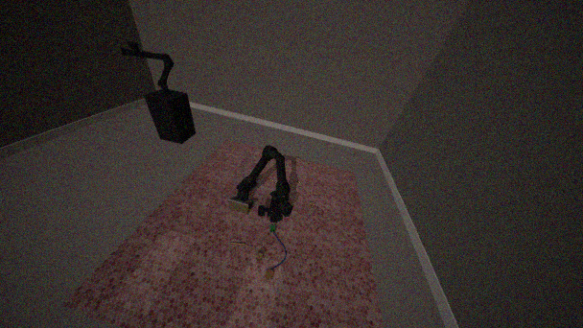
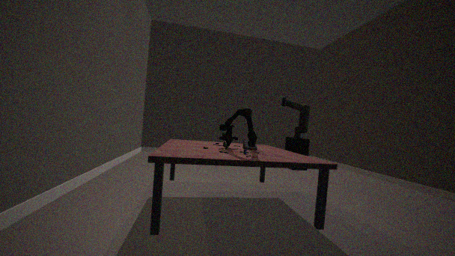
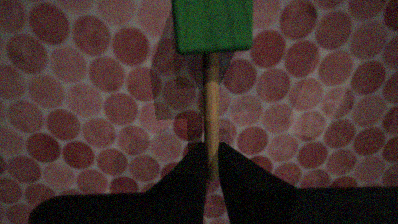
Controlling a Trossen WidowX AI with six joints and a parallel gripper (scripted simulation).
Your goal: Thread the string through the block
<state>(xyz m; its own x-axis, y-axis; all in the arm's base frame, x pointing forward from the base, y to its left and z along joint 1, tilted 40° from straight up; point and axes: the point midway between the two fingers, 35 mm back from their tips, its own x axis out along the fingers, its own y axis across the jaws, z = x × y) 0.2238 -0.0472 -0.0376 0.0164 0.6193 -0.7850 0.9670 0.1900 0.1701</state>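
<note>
My gripper tip is now 20 mm short of the green block, 70 mm to the left of it and 10 mm below it. Round my gripper tip: wooden spool: 10 mm behind, 230 mm to the right, 10 mm above; then loose stick: 160 mm behind, 190 mm to the right, 10 mm below; then thin wooden stick: 10 mm ahead, 40 mm to the right, 10 mm above.
</note>
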